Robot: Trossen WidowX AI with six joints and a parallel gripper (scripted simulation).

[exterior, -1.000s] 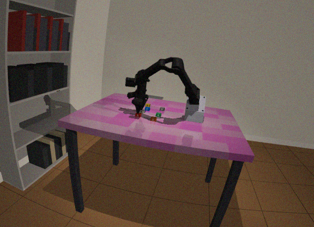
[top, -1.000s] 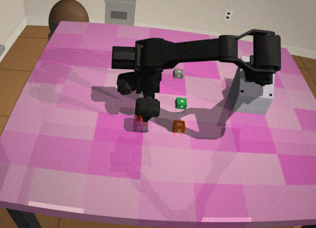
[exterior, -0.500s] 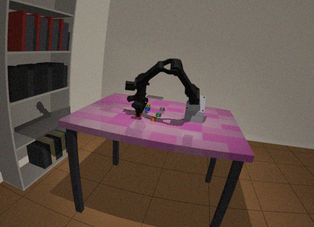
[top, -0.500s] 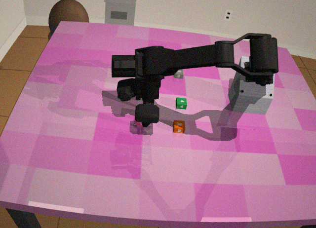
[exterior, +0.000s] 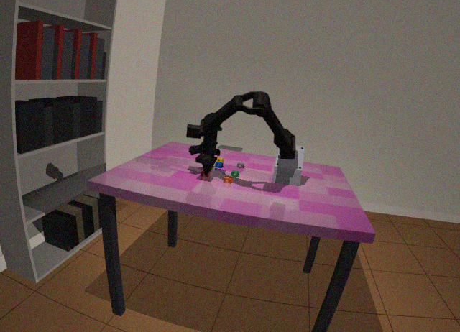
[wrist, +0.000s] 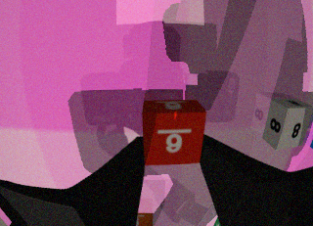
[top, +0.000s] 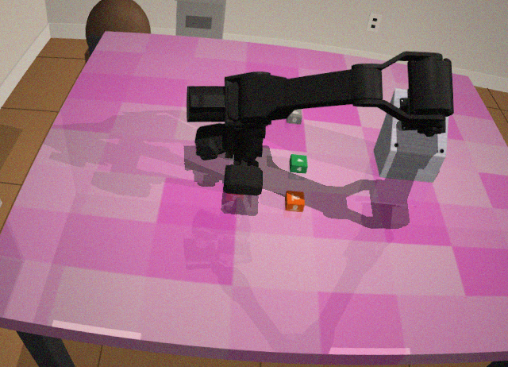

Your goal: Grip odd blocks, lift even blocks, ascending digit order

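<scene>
My gripper tip is 170 mm to the left of the blue block and 30 mm past it. From my gripper tip the other things lie so: orange block 100 mm behind, 40 mm to the left; red block 10 mm ahead; white block 90 mm to the right.
</scene>
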